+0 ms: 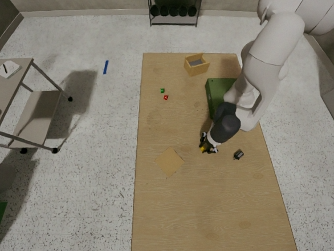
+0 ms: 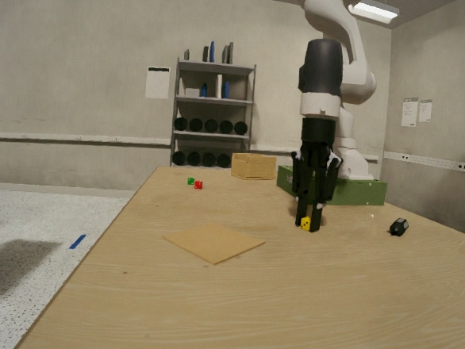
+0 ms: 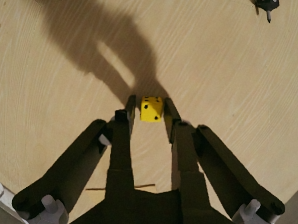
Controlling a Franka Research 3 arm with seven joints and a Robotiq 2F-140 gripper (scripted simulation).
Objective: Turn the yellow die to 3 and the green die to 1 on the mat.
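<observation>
The yellow die lies 2 cm below my hand. Also, from my hand: black object: 23 cm behind, 5 cm to the left, 2 cm below; tan mat: 22 cm ahead, 8 cm to the left, 3 cm below; red die: 25 cm ahead, 40 cm to the right, 2 cm below.
</observation>
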